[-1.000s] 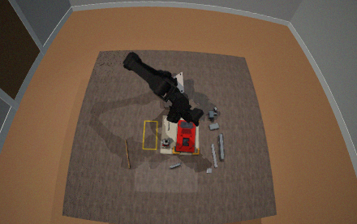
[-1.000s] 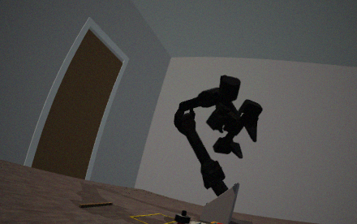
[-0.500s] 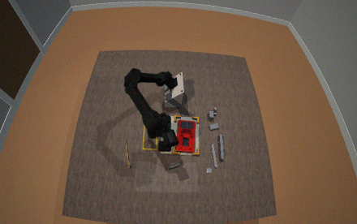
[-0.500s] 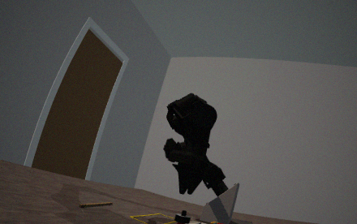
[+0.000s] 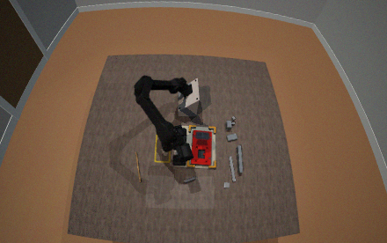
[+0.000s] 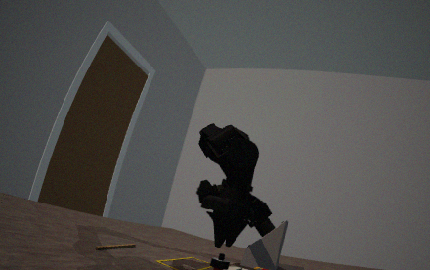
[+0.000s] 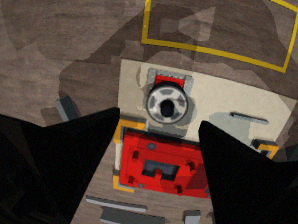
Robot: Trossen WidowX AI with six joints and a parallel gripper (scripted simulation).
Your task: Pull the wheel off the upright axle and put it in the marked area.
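My gripper tip is 40 mm above the grey wheel and 10 mm past it.
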